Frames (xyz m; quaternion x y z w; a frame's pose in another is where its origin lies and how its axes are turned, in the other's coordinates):
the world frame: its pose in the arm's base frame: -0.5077 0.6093 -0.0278 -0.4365 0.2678 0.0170 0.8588
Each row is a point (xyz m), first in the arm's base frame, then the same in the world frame.
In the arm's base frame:
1: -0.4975 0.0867 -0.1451
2: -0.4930 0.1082 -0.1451
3: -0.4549 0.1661 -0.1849
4: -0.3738 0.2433 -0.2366
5: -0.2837 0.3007 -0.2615
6: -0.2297 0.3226 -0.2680
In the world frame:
1: 0.1713 -0.2390 -0.4478
2: 0.1708 -0.2269 -0.4295
3: 0.2105 -0.1716 -0.3875
4: 0.2886 -0.1069 -0.3174
5: 0.3658 -0.0767 -0.2456
6: 0.4107 -0.0725 -0.2080

